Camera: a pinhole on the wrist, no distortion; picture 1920 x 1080 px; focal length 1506.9 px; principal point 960.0 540.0 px. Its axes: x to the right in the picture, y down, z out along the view. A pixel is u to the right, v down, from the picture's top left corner.
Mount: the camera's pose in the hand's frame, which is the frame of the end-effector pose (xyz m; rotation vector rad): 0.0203 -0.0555 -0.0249 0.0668 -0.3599 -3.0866
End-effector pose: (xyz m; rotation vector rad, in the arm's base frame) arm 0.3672 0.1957 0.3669 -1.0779 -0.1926 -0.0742
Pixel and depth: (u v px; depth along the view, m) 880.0 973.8 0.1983
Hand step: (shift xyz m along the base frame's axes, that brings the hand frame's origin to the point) -0.0091 0.1298 0.1442
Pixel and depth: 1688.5 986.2 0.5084
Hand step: -0.3138 0.3825 0.2619
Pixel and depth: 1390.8 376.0 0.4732
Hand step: -0.1707 0.4098 0.0801
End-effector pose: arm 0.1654 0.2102 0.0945 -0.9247 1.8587 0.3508
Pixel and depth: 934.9 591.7 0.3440
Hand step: 0.1918 0.1910 -0.1570
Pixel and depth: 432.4 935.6 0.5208
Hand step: 0.3432 0.1901 -0.3919
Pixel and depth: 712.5 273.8 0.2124
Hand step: 0.0809 0.1057 -0.1248
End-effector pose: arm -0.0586 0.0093 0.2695 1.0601 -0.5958 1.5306
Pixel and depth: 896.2 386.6 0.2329
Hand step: 0.0394 -0.1592 0.1118
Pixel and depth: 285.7 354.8 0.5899
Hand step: 0.0180 -0.3632 0.5021
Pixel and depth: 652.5 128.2 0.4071
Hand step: -0.0348 -0.2859 0.2595
